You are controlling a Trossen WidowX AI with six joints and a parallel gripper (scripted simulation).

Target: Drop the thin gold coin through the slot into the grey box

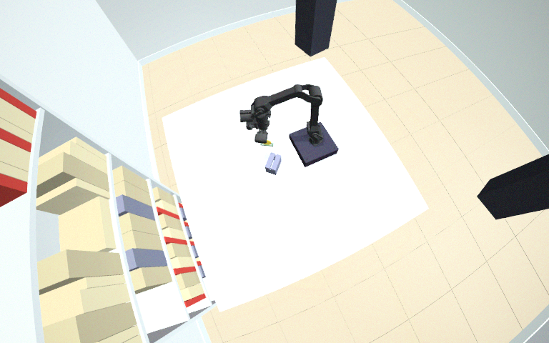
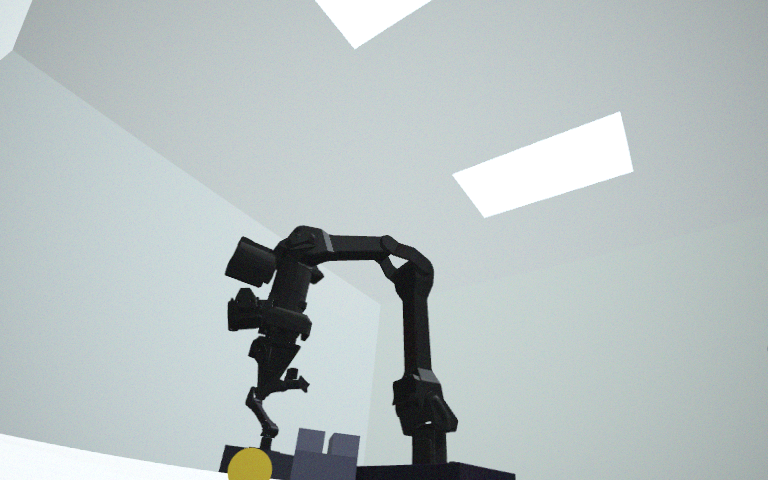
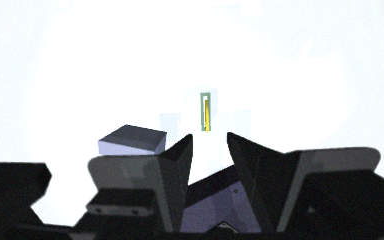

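Now: the gold coin 9 cm below my gripper tip and 1 cm behind it.
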